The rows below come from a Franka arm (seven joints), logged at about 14 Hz.
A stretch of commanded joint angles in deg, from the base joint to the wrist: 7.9, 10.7, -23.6, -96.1, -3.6, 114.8, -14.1; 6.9, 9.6, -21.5, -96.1, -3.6, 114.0, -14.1; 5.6, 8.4, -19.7, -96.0, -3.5, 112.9, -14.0; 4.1, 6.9, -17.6, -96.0, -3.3, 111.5, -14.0; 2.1, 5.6, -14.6, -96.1, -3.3, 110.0, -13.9; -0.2, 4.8, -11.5, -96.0, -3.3, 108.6, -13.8; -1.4, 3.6, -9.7, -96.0, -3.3, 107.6, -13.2; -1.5, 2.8, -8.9, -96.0, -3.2, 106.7, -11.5; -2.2, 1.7, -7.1, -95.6, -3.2, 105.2, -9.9; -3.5, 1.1, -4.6, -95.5, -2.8, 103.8, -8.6; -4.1, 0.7, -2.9, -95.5, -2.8, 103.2, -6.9; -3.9, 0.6, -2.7, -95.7, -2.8, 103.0, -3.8; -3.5, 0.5, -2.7, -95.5, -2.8, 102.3, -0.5; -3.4, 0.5, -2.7, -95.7, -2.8, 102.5, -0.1; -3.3, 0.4, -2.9, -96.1, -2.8, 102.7, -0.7; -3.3, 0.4, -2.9, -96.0, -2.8, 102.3, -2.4
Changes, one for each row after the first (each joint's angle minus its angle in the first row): -1.0, -1.1, 2.1, 0.0, 0.0, -0.8, 0.0; -2.3, -2.3, 3.9, 0.1, 0.1, -1.9, 0.1; -3.8, -3.8, 6.0, 0.1, 0.3, -3.3, 0.1; -5.8, -5.1, 9.0, 0.0, 0.3, -4.8, 0.2; -8.1, -5.9, 12.1, 0.1, 0.3, -6.2, 0.3; -9.3, -7.1, 13.9, 0.1, 0.3, -7.2, 0.9; -9.4, -7.9, 14.7, 0.1, 0.4, -8.1, 2.6; -10.1, -9.0, 16.5, 0.5, 0.4, -9.6, 4.2; -11.4, -9.6, 19.0, 0.6, 0.8, -11.0, 5.5; -12.0, -10.0, 20.7, 0.6, 0.8, -11.6, 7.2; -11.8, -10.1, 20.9, 0.4, 0.8, -11.8, 10.3; -11.4, -10.2, 20.9, 0.6, 0.8, -12.5, 13.6; -11.3, -10.2, 20.9, 0.4, 0.8, -12.3, 14.0; -11.2, -10.3, 20.7, 0.0, 0.8, -12.1, 13.4; -11.2, -10.3, 20.7, 0.1, 0.8, -12.5, 11.7
